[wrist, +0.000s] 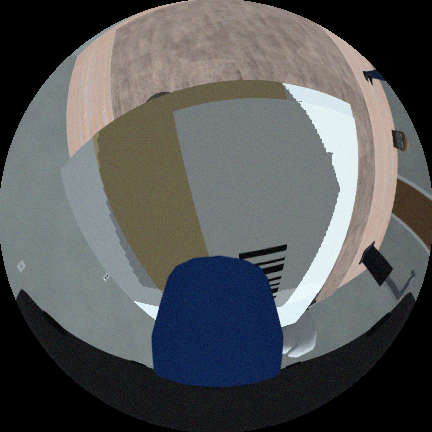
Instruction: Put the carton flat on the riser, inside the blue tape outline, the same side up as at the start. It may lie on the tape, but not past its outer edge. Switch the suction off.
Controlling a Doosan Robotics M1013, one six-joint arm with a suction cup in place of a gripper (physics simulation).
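Frame: origin at the arm's base, x left, y ahead, z down, level; metres.
Where they show: hand, tool point: point(217, 266).
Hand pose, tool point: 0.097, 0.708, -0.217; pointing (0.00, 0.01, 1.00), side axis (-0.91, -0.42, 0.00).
Note:
Things, the pixels of their top centre, and the offset from my tool point, as dx, dy, dz. "spot": a spot on its surface instead. Level surfaces: height alone.
- carton, surface spot: point(265, 165) spot: -0.026, +0.034, -0.013
- mottled brown-grey table surface, surface height: dz +0.288
- small dark patch, surface spot: point(159, 96) spot: -0.013, +0.058, -0.013
The carton point(265, 165) fills the middle of the wrist view. Its near face is grey with a broad olive-tan band on the left, black bars near the cup and a bright white strip along the right. My gripper, a dark blue suction cup point(217, 320), is against the carton at the lower middle and holds it. The contact itself is hidden behind the cup body. The riser and its blue tape outline do not show in this view. How high the carton is above what lies beneath it cannot be told.
A mottled brown-grey table surface point(225, 40) with pale pink wood borders shows beyond the carton. A small dark patch point(159, 96) shows at the carton's far left edge. A black panel on a stand point(377, 262) and a whitish rounded object point(301, 337) are at the lower right.

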